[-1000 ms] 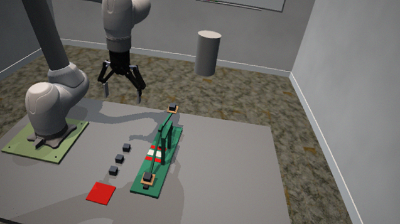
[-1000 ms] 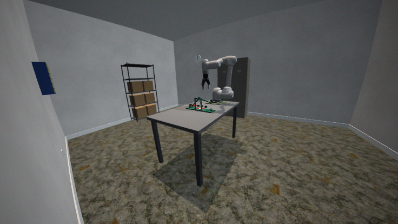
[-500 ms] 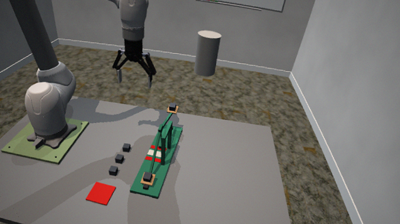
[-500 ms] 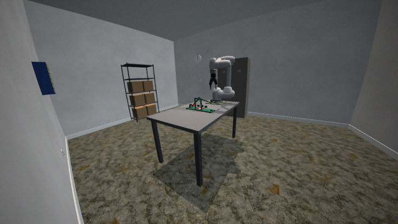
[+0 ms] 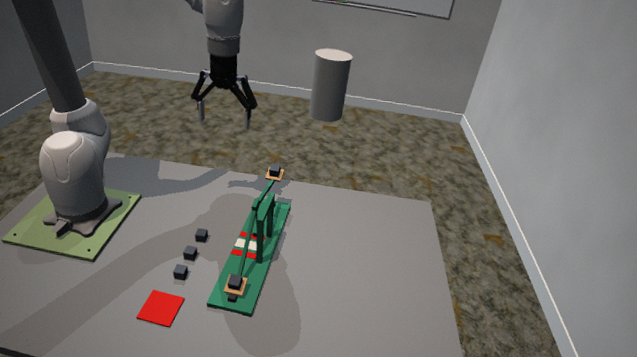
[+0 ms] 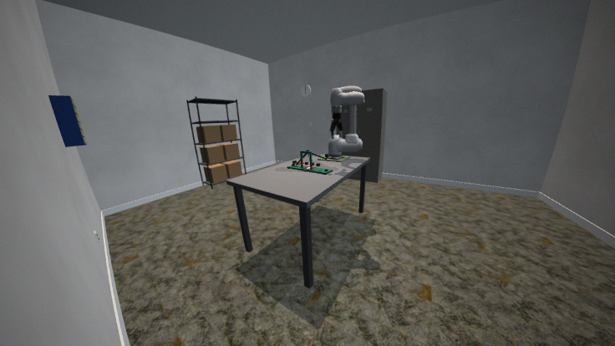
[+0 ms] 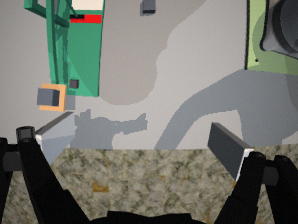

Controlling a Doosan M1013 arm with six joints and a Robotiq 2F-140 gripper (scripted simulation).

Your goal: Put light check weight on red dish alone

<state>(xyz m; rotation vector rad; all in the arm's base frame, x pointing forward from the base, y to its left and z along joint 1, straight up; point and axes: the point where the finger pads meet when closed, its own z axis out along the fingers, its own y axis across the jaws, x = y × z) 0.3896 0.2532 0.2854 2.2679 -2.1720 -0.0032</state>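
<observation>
Right now the dark weight is 170 mm ahead of my hand, 140 mm below it and 10 mm to the left of it. From my hand the other things lie so: green rocker balance: 210 mm below, 200 mm to the right, 180 mm ahead; then red dish: 480 mm to the right, 300 mm below, 20 mm ahead.
</observation>
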